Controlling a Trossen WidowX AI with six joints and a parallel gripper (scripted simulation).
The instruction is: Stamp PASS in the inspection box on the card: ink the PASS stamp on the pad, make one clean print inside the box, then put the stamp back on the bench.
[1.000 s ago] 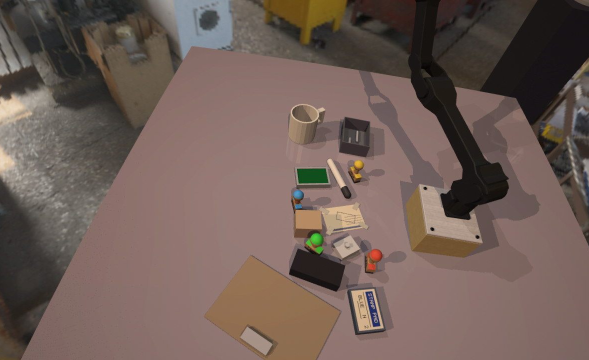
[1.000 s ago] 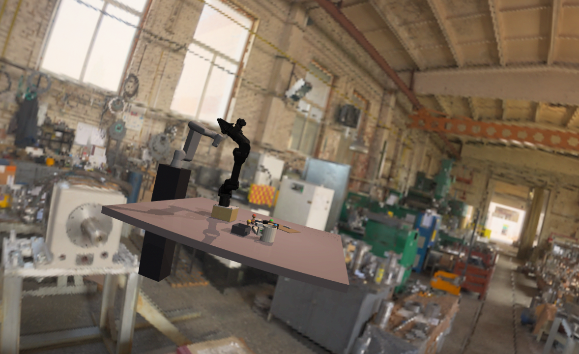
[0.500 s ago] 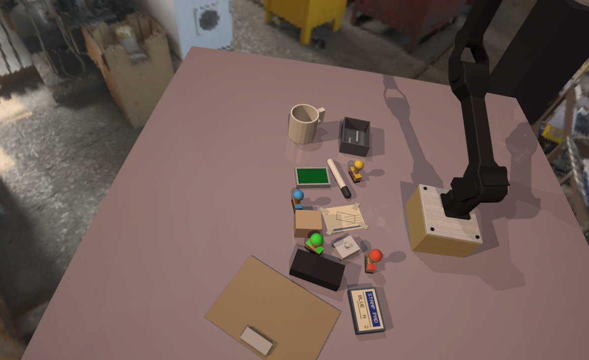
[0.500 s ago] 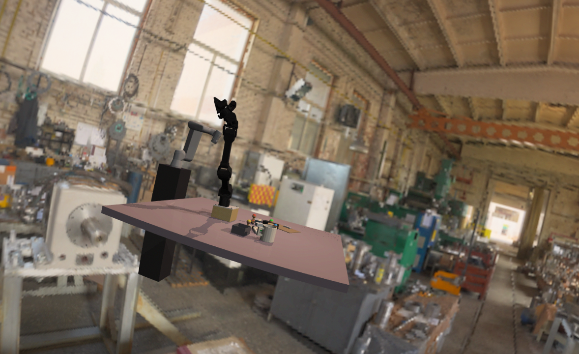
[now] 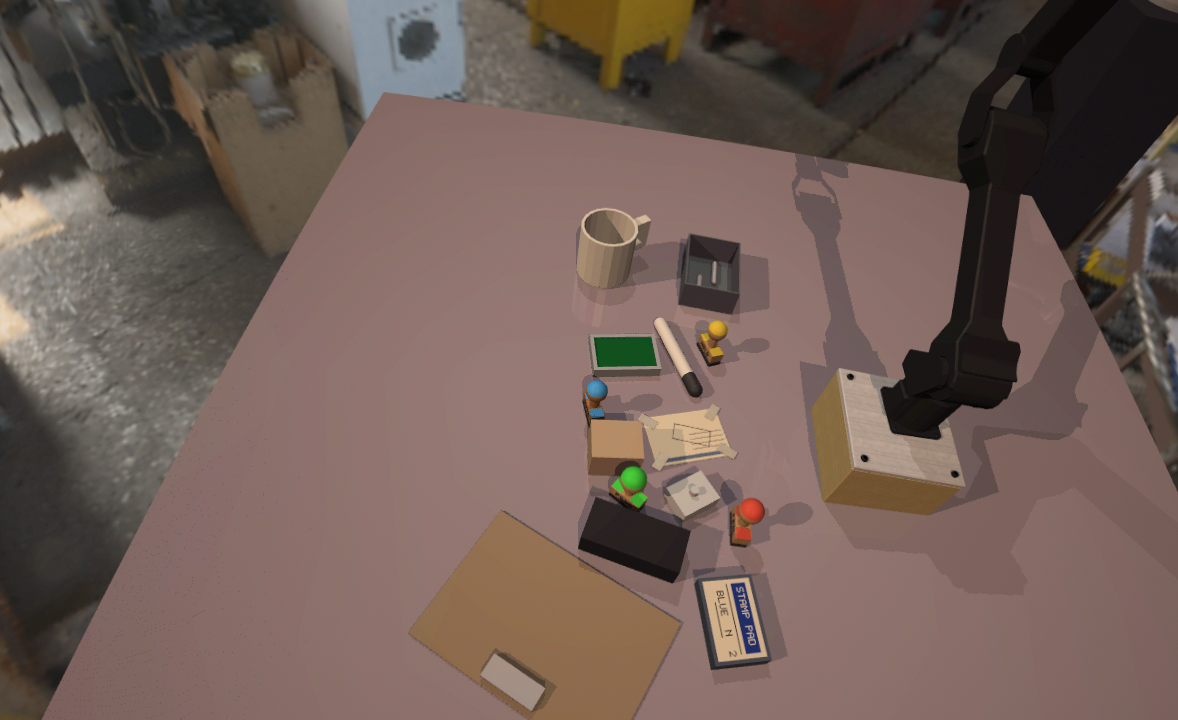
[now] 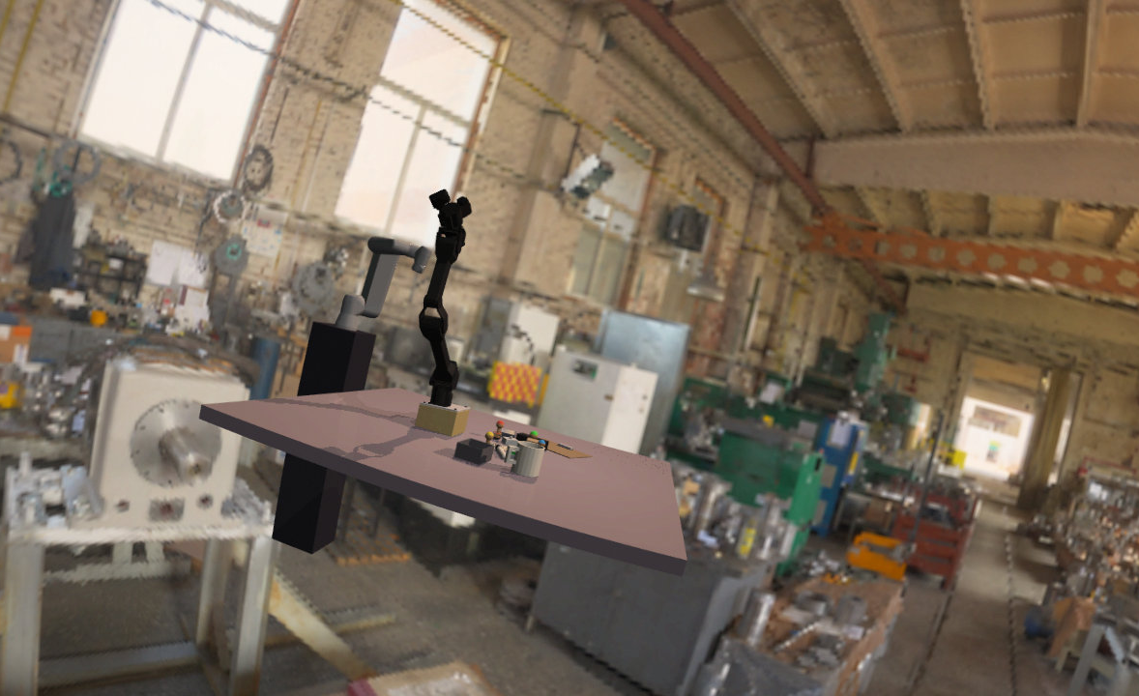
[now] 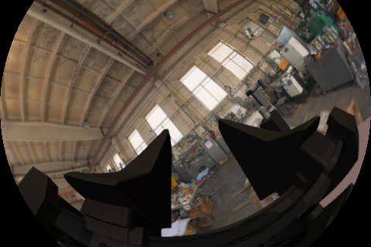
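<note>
My gripper tip is 490 mm short of the green-knobbed PASS stamp, 170 mm to the right of it and 740 mm above it. The rest, counted from my gripper tip: marker 420 mm ahead, 30 mm to the right, 760 mm below; yellow-knobbed stamp 390 mm ahead, 60 mm to the right, 740 mm below; red-knobbed stamp 360 mm ahead, 190 mm to the left, 740 mm below.
</note>
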